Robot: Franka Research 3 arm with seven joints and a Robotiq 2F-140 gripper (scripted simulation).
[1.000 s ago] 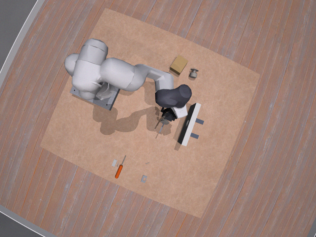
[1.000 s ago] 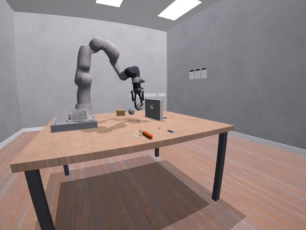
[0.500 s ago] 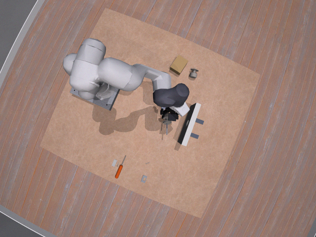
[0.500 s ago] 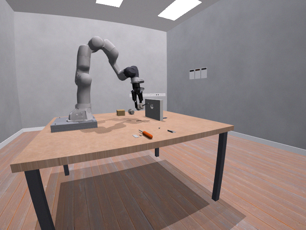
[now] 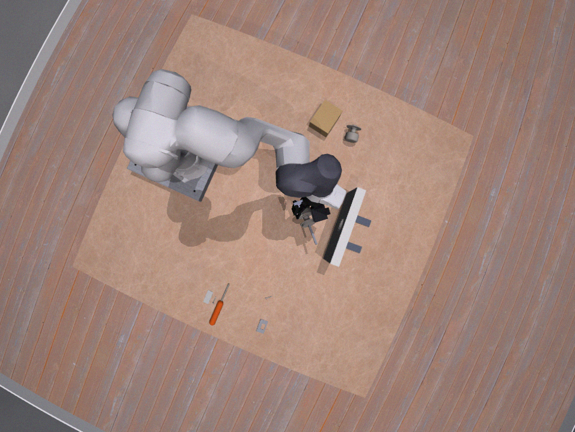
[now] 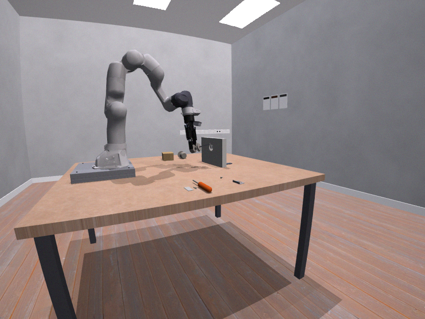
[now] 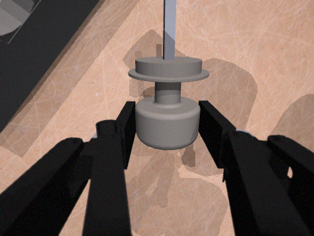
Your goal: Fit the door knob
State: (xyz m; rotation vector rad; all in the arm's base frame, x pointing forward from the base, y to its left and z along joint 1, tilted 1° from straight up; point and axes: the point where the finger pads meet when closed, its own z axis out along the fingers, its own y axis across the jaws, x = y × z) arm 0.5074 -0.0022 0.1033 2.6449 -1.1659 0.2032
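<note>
My hand is 17 cm short of the wood slab, 1 cm to the right of it and 4 cm above it.
</note>
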